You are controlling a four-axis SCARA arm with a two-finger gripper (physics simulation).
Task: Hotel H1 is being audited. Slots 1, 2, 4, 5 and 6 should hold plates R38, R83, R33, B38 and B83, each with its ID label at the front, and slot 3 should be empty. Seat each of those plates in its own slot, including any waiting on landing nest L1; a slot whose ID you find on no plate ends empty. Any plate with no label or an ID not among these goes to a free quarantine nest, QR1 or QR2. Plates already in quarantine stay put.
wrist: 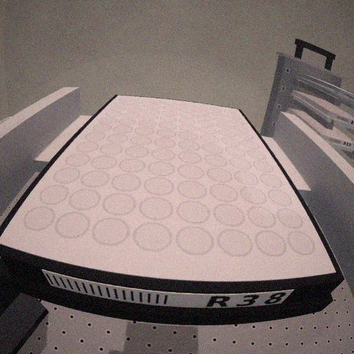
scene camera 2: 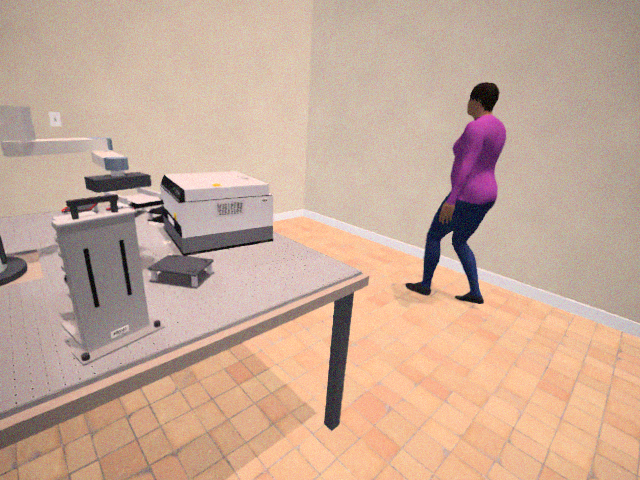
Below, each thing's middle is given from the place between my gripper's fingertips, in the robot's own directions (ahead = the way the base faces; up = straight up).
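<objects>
Instrument (scene camera 2: 198,218): 14 cm below my hand, 34 cm ahead of it and 20 cm to the left of it.
</objects>
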